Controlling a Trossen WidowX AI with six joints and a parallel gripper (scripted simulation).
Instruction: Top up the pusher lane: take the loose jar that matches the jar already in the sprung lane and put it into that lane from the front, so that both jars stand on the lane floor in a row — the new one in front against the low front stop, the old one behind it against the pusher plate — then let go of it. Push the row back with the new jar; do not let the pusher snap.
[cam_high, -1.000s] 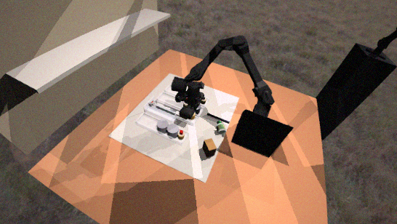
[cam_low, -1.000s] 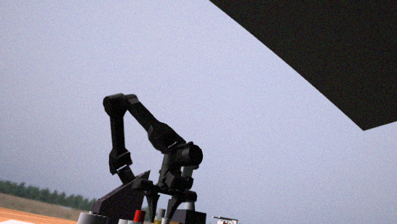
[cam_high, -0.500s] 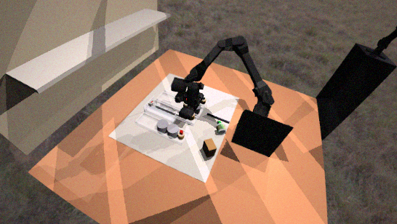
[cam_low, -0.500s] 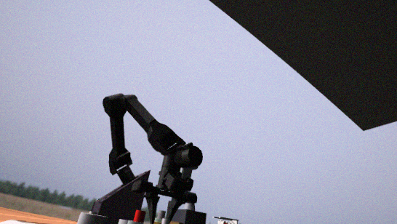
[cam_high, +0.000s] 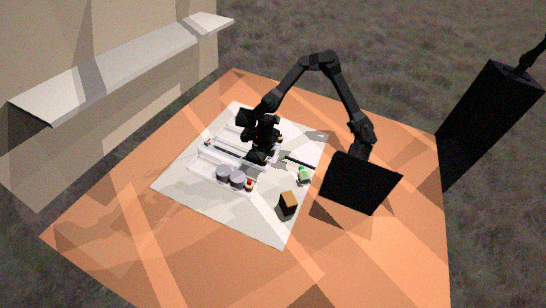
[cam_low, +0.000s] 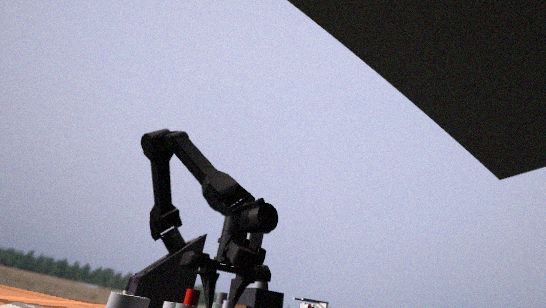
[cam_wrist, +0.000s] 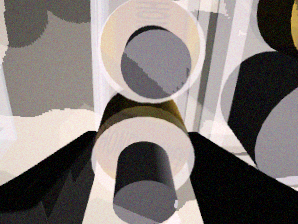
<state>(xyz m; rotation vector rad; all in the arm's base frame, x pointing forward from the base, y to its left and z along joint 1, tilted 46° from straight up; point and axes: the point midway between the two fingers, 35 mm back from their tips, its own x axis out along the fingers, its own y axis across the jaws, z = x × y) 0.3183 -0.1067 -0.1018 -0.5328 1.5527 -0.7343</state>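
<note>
The white lane rack is 140 mm ahead of my gripper tip, 30 mm below it and 10 mm to the left of it. From my gripper tip the other things lie so: brown box 150 mm to the left, 150 mm behind, 10 mm below; then long pale shelf 500 mm ahead, 320 mm above, 70 mm to the right; then black rod 140 mm behind, 80 mm to the right, 40 mm below.
</note>
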